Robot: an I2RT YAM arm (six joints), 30 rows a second.
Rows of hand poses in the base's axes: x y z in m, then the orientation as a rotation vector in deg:
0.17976, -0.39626, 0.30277, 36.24, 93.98, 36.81
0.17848, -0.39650, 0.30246, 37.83, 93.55, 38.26
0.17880, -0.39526, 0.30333, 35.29, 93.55, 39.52
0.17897, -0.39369, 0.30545, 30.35, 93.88, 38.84
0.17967, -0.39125, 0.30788, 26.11, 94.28, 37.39
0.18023, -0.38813, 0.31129, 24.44, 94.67, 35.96
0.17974, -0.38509, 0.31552, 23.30, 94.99, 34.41
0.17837, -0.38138, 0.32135, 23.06, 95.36, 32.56
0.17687, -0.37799, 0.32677, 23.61, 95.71, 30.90
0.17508, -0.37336, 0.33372, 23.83, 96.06, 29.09
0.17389, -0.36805, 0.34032, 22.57, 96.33, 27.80
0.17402, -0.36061, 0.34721, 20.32, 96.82, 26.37
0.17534, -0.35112, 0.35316, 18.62, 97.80, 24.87
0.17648, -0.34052, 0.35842, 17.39, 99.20, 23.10
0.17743, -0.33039, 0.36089, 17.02, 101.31, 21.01
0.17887, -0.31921, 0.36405, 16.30, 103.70, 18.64
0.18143, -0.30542, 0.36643, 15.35, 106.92, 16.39
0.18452, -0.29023, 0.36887, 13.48, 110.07, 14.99
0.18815, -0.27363, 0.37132, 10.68, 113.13, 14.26
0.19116, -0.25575, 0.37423, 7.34, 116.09, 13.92
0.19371, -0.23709, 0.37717, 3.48, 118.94, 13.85
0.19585, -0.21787, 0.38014, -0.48, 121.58, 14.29
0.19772, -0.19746, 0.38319, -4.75, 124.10, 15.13
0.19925, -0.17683, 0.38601, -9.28, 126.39, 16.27
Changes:
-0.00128, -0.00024, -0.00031, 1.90, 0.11, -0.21
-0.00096, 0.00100, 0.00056, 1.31, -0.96, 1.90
-0.00079, 0.00257, 0.00268, -1.96, -2.45, 4.40
-0.00009, 0.00501, 0.00511, -5.34, -3.48, 6.15
0.00047, 0.00813, 0.00852, -7.27, -3.58, 6.45
-0.00002, 0.01117, 0.01275, -8.98, -3.54, 6.35
-0.00139, 0.01488, 0.01858, -10.39, -3.10, 5.59
-0.00289, 0.01827, 0.02400, -11.22, -2.42, 4.47
-0.00468, 0.02290, 0.03095, -12.34, -1.82, 3.46
-0.00587, 0.02821, 0.03755, -13.94, -1.84, 3.57
-0.00574, 0.03565, 0.04444, -16.19, -1.95, 4.28
-0.00442, 0.04514, 0.05039, -18.21, -1.40, 4.82
-0.00328, 0.05574, 0.05565, -20.15, -0.25, 5.11
-0.00233, 0.06587, 0.05812, -21.82, 1.88, 4.99
-0.00089, 0.07705, 0.06128, -23.84, 4.25, 5.05
0.00167, 0.09084, 0.06366, -25.89, 7.32, 5.65
0.00476, 0.10603, 0.06610, -27.83, 9.94, 7.24
0.00839, 0.12263, 0.06855, -29.80, 12.14, 9.69
0.01140, 0.14051, 0.07146, -31.75, 14.10, 12.64
0.01395, 0.15917, 0.07440, -33.74, 15.84, 16.00
0.01609, 0.17839, 0.07737, -35.41, 17.34, 19.59
0.01796, 0.19880, 0.08042, -36.91, 18.69, 23.54
0.01949, 0.21943, 0.08324, -38.30, 19.81, 27.71

